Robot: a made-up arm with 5 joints. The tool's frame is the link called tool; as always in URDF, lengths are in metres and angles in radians.
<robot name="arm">
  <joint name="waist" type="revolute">
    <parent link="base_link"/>
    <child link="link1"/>
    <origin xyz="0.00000 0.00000 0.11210" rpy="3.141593 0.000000 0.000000"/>
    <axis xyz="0 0 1"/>
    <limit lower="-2.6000" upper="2.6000" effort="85" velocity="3"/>
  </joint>
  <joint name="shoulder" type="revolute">
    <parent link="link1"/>
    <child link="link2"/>
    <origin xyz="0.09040 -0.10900 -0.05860" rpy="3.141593 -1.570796 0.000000"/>
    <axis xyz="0 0 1"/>
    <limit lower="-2.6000" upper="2.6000" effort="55" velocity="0.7"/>
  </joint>
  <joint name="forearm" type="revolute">
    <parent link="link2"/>
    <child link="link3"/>
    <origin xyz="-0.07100 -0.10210 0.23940" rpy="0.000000 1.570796 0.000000"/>
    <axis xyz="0 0 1"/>
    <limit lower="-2.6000" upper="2.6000" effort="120" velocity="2.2"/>
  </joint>
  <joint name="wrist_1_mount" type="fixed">
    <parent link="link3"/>
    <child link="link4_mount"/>
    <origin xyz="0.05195 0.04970 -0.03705"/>
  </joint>
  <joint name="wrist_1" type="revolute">
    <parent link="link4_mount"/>
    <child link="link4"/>
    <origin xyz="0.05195 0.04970 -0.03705"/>
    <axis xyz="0 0 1"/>
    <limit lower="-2.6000" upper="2.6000" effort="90" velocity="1.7"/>
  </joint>
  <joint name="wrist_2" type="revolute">
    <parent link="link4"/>
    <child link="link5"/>
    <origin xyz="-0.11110 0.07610 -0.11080" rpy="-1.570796 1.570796 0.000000"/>
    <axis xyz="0 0 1"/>
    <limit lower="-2.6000" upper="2.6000" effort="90" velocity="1.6"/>
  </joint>
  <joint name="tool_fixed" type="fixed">
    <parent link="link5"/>
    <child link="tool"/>
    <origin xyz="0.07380 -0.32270 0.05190" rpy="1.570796 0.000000 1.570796"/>
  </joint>
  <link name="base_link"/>
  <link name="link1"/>
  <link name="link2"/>
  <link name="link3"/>
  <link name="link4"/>
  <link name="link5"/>
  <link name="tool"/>
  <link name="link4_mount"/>
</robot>
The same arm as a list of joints. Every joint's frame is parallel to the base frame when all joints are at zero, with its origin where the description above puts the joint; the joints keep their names.
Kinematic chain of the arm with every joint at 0, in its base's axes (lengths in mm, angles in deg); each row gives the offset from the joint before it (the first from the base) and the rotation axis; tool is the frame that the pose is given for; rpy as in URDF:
waist: xyz 0.0 0.0 112.1 axis -z
shoulder: xyz 90.4 109.0 58.6 axis +x
forearm: xyz 239.4 -102.1 71.0 axis -z
wrist_1: xyz -103.9 99.4 74.1 axis -z
wrist_2: xyz 111.1 76.1 110.8 axis +y
tool: xyz -322.7 51.9 73.8 rpy 0.00 0.00 0.00
Joint limits (deg, base to tool): -148.97..148.97 -148.97..148.97 -148.97..148.97 -148.97..148.97 -148.97..148.97

